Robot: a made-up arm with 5 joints.
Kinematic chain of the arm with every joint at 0, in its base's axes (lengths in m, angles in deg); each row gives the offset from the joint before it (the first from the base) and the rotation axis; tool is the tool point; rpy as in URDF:
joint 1: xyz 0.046 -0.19 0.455 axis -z
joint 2: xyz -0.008 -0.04 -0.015 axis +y
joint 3: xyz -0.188 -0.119 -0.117 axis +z
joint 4: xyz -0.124 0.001 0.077 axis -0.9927 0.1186 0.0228
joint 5: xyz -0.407 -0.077 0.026 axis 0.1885 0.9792 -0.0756
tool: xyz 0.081 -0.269 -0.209 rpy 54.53 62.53 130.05
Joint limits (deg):
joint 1: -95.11..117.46
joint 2: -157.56..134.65
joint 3: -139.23..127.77
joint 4: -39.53..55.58
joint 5: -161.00..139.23
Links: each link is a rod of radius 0.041 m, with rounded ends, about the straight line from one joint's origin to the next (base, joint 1, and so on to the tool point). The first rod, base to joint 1, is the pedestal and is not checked.
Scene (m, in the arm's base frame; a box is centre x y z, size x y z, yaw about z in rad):
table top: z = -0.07
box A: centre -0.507 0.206 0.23 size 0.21 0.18 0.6 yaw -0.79
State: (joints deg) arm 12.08 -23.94 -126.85 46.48 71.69
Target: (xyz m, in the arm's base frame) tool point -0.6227 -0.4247 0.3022
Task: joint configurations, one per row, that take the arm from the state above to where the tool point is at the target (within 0.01 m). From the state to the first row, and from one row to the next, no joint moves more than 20 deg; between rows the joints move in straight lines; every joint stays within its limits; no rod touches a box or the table.
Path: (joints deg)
1: -7.01 -8.37 -118.45 47.53 80.74
2: -26.11 7.20 -110.04 48.58 89.79
3: -45.20 22.77 -101.64 49.63 98.84
4: -64.30 38.34 -93.24 50.68 107.88
5: -83.39 53.91 -84.83 51.73 116.93
6: -80.12 37.33 -95.19 47.87 101.71
7: -76.85 20.76 -105.55 44.00 86.48
8: -73.58 4.18 -115.90 40.14 71.25
9: -70.31 -12.40 -126.26 36.27 56.02
10: -63.82 -18.95 -107.62 43.29 45.94
11: -57.32 -25.51 -88.97 50.30 35.85

